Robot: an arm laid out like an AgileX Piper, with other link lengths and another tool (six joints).
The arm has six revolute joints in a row. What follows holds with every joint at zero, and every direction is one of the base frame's.
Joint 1 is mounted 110.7 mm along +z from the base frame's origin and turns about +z.
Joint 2 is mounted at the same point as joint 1 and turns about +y.
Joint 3 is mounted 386.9 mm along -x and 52.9 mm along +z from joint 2 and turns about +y.
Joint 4 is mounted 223.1 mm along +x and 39.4 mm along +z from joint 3 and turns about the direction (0.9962, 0, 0.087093).
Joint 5 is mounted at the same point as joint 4 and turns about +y.
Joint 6 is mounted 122.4 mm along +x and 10.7 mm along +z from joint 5 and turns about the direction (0.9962, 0, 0.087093).
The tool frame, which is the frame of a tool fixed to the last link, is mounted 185.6 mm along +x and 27.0 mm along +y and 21.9 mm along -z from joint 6; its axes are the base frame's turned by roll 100.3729, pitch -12.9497 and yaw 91.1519 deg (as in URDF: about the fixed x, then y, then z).
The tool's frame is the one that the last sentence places.
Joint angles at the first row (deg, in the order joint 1, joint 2, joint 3, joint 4, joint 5, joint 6):
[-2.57 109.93 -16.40 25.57 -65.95 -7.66]
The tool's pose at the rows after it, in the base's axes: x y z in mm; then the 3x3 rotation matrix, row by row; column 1 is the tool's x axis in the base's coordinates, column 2 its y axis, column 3 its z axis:
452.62 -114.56 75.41; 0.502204 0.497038 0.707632; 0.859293 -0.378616 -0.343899; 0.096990 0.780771 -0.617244
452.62 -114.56 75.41; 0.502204 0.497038 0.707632; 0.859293 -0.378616 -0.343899; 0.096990 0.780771 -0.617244
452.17 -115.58 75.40; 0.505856 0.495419 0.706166; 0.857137 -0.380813 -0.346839; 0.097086 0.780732 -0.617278
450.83 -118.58 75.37; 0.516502 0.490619 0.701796; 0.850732 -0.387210 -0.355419; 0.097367 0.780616 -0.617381
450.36 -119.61 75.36; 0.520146 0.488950 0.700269; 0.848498 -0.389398 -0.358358; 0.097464 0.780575 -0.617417
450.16 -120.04 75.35; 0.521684 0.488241 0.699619; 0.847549 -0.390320 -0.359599; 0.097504 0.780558 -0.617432
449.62 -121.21 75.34; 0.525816 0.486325 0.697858; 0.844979 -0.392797 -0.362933; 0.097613 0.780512 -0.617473
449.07 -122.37 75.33; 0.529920 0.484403 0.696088; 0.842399 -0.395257 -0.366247; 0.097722 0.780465 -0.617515
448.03 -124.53 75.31; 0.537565 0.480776 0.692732; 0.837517 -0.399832 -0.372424; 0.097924 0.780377 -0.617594
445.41 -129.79 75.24; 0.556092 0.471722 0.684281; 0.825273 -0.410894 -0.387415; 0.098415 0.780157 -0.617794
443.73 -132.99 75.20; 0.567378 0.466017 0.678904; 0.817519 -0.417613 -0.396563; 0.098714 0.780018 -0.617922
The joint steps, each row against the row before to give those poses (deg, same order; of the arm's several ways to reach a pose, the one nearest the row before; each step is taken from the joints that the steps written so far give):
[0.00 0.00 0.00 0.10 -0.01 0.00]
[0.00 0.00 0.00 0.00 0.00 0.00]
[0.01 0.00 0.00 0.25 0.00 0.00]
[-0.01 0.00 0.00 0.71 0.01 0.00]
[0.00 0.00 0.00 0.25 0.00 0.00]
[0.01 0.00 0.00 0.10 -0.01 0.00]
[-0.01 0.00 0.00 0.28 0.01 0.00]
[0.00 0.00 0.00 0.28 0.00 0.00]
[0.00 -0.01 0.00 0.52 0.00 0.00]
[0.00 0.01 0.00 1.28 -0.01 0.00]
[0.01 0.00 0.00 0.79 0.00 0.00]

